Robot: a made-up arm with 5 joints. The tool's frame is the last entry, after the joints. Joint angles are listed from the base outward.
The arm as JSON. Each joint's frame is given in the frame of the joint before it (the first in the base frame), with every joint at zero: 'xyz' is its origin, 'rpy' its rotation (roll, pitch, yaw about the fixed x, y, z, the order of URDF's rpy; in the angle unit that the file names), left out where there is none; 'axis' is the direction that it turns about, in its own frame. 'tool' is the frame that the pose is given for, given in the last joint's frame.
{
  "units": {
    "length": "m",
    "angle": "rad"
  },
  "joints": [
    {
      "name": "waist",
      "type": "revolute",
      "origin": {
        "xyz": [
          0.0,
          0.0,
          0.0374
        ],
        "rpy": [
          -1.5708,
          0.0,
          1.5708
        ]
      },
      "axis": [
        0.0,
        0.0,
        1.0
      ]
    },
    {
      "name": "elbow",
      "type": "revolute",
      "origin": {
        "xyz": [
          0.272,
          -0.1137,
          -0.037
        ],
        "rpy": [
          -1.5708,
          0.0,
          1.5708
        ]
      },
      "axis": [
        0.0,
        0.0,
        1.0
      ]
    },
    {
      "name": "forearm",
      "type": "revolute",
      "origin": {
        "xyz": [
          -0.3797,
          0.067,
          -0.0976
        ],
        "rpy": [
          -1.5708,
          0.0,
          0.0
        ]
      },
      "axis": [
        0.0,
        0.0,
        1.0
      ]
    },
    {
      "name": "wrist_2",
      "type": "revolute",
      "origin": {
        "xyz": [
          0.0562,
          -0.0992,
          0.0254
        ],
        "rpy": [
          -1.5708,
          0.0,
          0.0
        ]
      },
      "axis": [
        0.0,
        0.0,
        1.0
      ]
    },
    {
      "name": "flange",
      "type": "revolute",
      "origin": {
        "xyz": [
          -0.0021,
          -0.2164,
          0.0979
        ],
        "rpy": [
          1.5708,
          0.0,
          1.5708
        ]
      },
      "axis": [
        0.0,
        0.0,
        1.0
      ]
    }
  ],
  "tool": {
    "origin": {
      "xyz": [
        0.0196,
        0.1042,
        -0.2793
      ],
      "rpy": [
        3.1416,
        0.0,
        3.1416
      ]
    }
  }
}
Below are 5 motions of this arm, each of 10 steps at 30 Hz.
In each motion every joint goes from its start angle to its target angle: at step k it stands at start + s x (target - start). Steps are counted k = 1, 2, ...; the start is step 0. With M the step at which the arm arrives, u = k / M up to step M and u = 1 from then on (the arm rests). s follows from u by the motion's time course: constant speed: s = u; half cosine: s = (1 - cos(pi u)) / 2; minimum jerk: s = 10 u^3 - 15 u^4 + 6 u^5.
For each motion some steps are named. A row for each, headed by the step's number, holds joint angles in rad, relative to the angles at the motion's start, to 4 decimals.
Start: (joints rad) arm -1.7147 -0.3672 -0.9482 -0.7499 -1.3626
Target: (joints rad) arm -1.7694 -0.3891 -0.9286 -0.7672 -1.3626
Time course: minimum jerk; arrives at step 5
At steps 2, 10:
2: -0.0174 -0.0070 0.0062 -0.0055 0.0000
10: -0.0547 -0.0219 0.0196 -0.0173 0.0000

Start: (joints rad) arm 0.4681 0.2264 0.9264 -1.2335 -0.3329
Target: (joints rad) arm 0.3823 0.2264 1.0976 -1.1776 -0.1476
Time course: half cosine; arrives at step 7
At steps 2, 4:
2: -0.0162 0.0000 0.0322 0.0105 0.0349
4: -0.0524 0.0000 0.1046 0.0342 0.1133

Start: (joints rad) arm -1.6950 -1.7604 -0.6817 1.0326 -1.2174
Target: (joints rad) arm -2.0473 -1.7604 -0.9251 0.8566 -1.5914
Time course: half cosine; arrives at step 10
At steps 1, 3, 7, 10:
1: -0.0086 0.0000 -0.0060 -0.0043 -0.0092
3: -0.0726 0.0000 -0.0502 -0.0363 -0.0771
7: -0.2797 0.0000 -0.1932 -0.1397 -0.2969
10: -0.3523 0.0000 -0.2434 -0.1760 -0.3740

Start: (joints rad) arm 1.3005 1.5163 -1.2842 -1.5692 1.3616
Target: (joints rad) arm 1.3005 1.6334 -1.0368 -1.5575 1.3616
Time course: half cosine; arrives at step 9
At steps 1, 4, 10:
1: 0.0000 0.0035 0.0075 0.0004 0.0000
4: 0.0000 0.0484 0.1022 0.0048 0.0000
10: 0.0000 0.1171 0.2474 0.0117 0.0000

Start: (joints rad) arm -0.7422 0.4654 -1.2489 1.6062 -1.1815
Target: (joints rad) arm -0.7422 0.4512 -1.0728 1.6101 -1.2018
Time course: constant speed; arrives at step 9
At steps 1, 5, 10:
1: 0.0000 -0.0016 0.0196 0.0004 -0.0023
5: 0.0000 -0.0079 0.0978 0.0022 -0.0113
10: 0.0000 -0.0142 0.1761 0.0039 -0.0203

